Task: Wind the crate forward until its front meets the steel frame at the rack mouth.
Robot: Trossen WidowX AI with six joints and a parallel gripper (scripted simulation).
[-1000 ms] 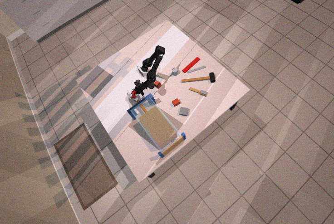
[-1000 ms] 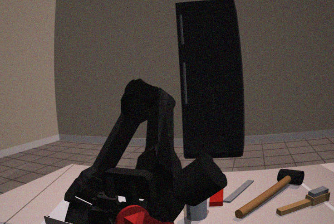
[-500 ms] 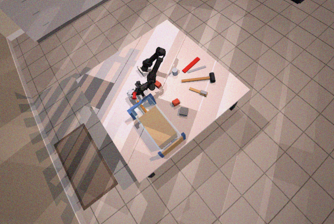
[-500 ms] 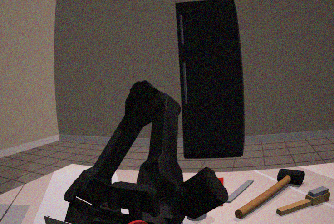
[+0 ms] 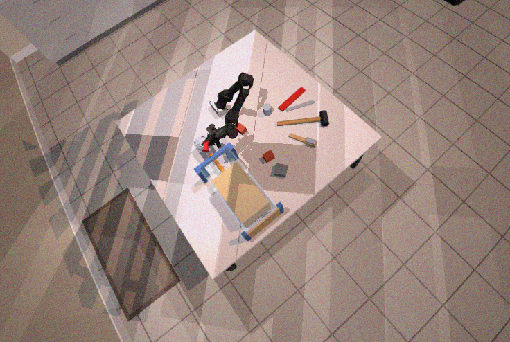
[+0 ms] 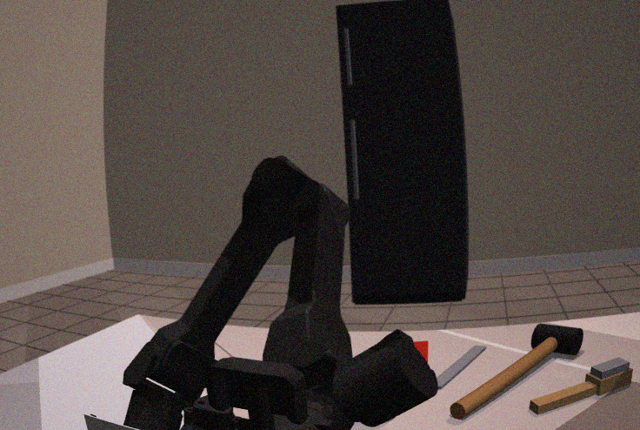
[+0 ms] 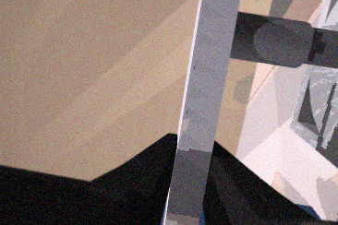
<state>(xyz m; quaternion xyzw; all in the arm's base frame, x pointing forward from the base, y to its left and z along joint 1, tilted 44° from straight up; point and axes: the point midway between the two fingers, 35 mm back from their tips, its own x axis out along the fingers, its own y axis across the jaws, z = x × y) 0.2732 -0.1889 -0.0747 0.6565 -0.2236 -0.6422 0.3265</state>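
My gripper tip is 5 cm short of the red knob, 4 cm below it and 2 cm to the right of it. The rest, counted from my gripper tip: clear-panelled cubby: 35 cm ahead, 6 cm to the left, 3 cm below; then winch handle: 1 cm to the left, 1 cm ahead, 1 cm above; then grey hand winch: 12 cm below, 6 cm behind, 1 cm to the right.
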